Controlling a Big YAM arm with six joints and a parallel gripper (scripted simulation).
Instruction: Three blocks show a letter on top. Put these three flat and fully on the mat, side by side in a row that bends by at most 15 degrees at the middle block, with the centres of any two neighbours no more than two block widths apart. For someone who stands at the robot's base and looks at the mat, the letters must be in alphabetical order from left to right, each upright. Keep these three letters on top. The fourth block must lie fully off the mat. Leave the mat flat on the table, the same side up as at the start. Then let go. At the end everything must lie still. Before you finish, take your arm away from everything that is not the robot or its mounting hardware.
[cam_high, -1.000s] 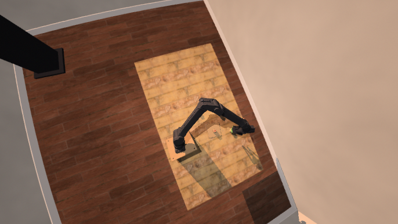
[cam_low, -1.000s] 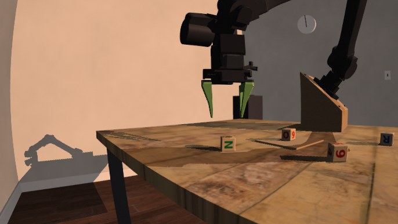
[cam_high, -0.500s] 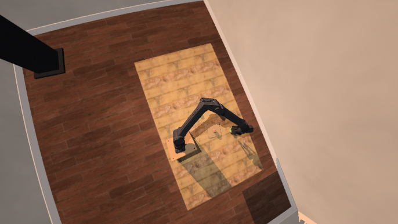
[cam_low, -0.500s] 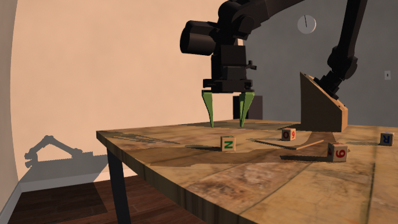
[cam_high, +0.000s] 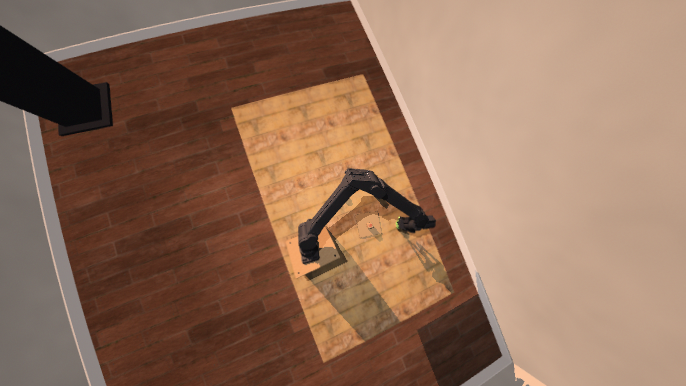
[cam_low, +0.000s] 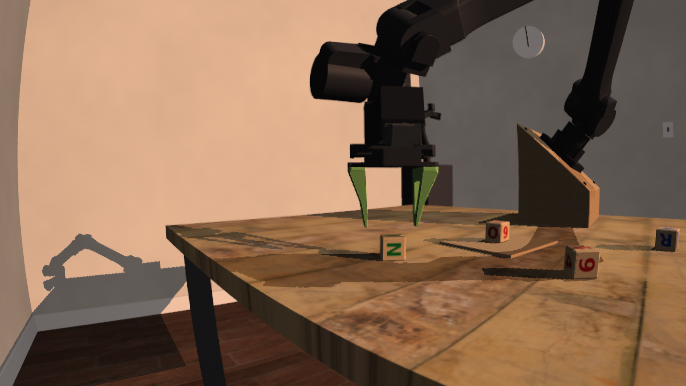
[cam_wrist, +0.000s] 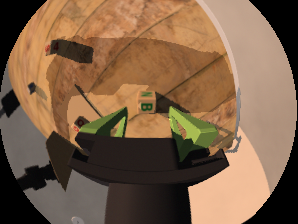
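Right now the block is 40 mm below my hand. Round my hand: thin brown mat 180 mm behind, 50 mm to the left, 50 mm below.
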